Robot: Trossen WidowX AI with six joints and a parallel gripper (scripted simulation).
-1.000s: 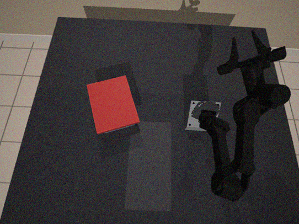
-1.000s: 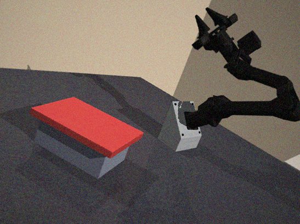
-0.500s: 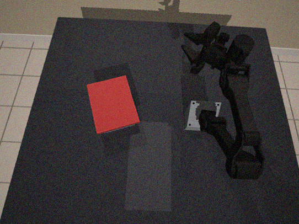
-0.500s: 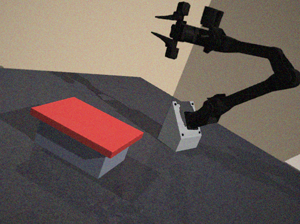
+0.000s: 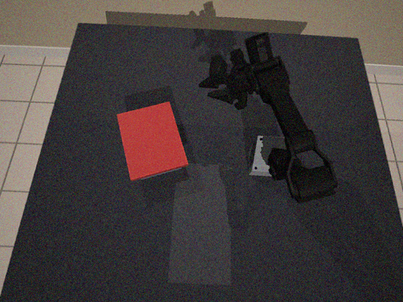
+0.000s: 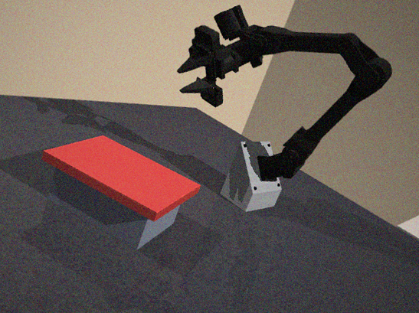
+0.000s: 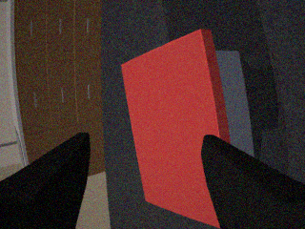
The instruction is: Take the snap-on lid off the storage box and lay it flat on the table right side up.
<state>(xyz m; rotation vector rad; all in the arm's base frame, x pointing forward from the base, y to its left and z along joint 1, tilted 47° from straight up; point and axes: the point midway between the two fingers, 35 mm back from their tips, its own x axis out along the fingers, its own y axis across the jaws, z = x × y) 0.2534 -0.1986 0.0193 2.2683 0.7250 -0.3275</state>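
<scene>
Right now the red lid is 16 cm ahead of my gripper tip, 11 cm to the left of it and 16 cm below it. From my gripper tip the other things lie so: box: 16 cm ahead, 11 cm to the left, 20 cm below.
</scene>
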